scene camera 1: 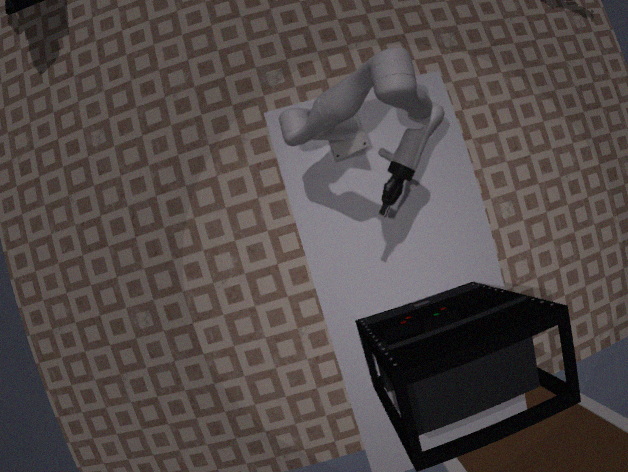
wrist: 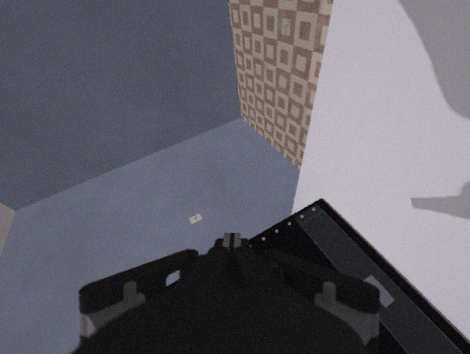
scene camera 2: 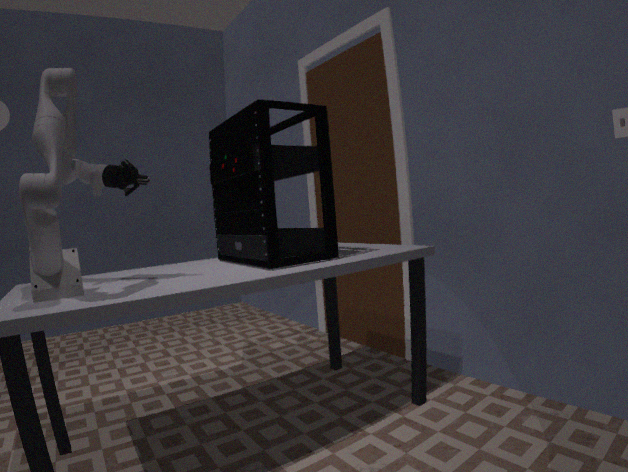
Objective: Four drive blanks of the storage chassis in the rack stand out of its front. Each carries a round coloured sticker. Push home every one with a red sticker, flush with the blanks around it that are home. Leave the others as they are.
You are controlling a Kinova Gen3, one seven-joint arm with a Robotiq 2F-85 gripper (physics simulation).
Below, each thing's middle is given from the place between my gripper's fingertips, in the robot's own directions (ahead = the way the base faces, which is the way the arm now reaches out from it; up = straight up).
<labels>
My hand is 470 mm short of the black rack (scene camera 1: 449,356), 140 mm to the right of it and 40 mm above it.
</labels>
